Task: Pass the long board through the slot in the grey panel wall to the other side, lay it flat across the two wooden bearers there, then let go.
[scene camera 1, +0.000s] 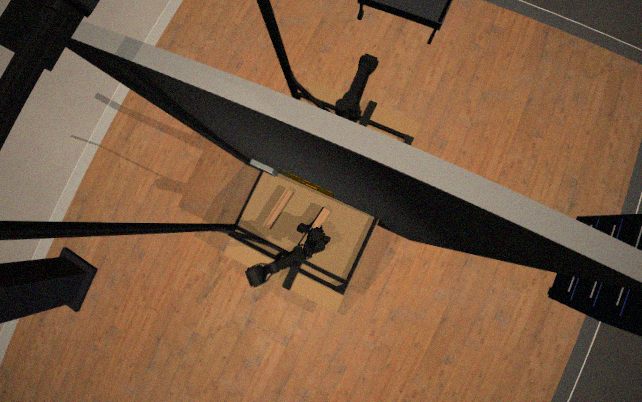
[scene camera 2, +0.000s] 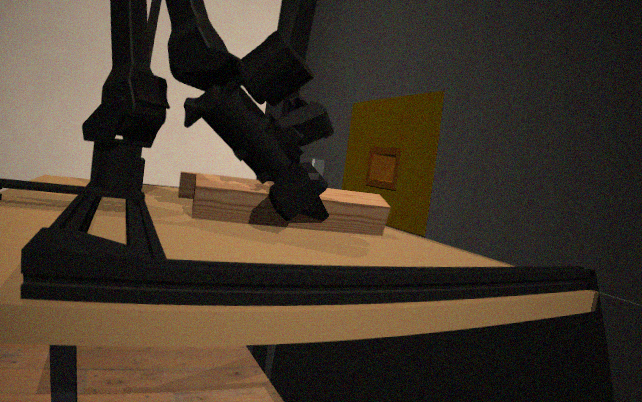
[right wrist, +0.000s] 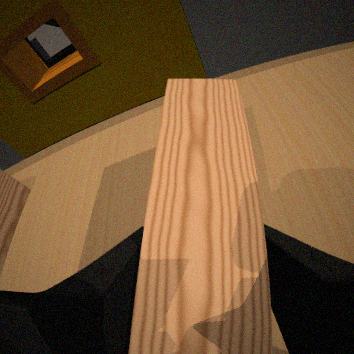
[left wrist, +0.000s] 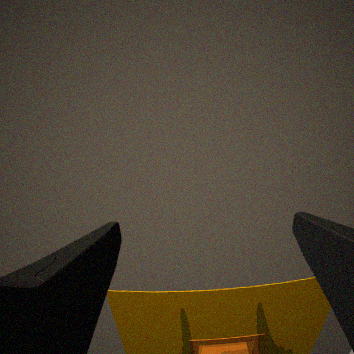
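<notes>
The long wooden board [scene camera 2: 355, 211] [right wrist: 201, 168] [scene camera 1: 322, 217] lies low and nearly level over the table [scene camera 2: 279, 243] [scene camera 1: 351, 235]. Its far end points toward the grey panel wall [scene camera 2: 439, 48] [scene camera 1: 359, 139] [left wrist: 175, 105]. My right gripper [scene camera 2: 299, 207] [scene camera 1: 314, 233] is shut on the board near its middle. The slot's brown frame [scene camera 2: 383, 151] [right wrist: 84, 60] [left wrist: 225, 340] sits in a yellow patch [scene camera 2: 411, 120] [right wrist: 140, 46] [left wrist: 147, 316] on the wall, up and left of the board's end in the right wrist view. My left gripper [left wrist: 208, 227] is open and empty, facing the wall's other side above the slot.
A second wooden block [scene camera 1: 278, 207] [scene camera 2: 187, 185] [right wrist: 8, 204] lies on the table to the left of the board. The table's black frame [scene camera 2: 319, 279] runs along its near edge. A small grey piece [scene camera 2: 318, 165] stands by the wall.
</notes>
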